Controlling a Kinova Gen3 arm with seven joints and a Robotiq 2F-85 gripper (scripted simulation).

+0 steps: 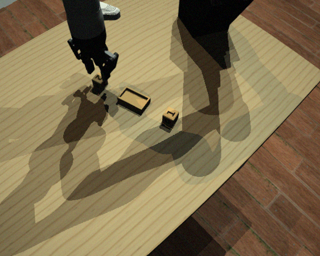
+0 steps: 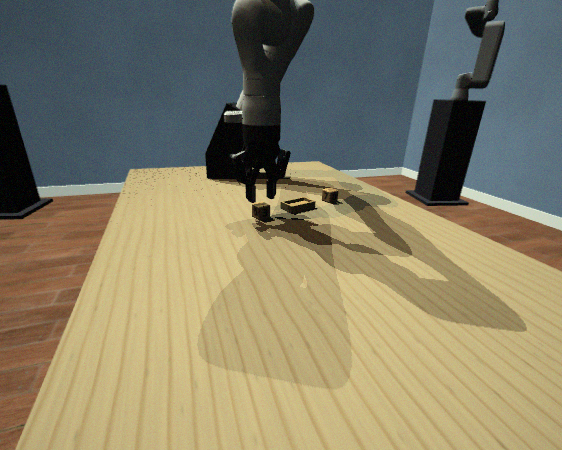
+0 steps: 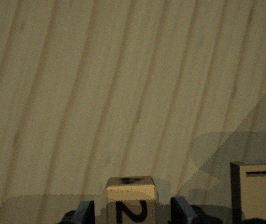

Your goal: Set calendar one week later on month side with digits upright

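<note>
Right now my hand is 40 mm above the cube. Round my hand: wooden tray (90 mm to the left, 50 mm below, 50 mm behind).
</note>
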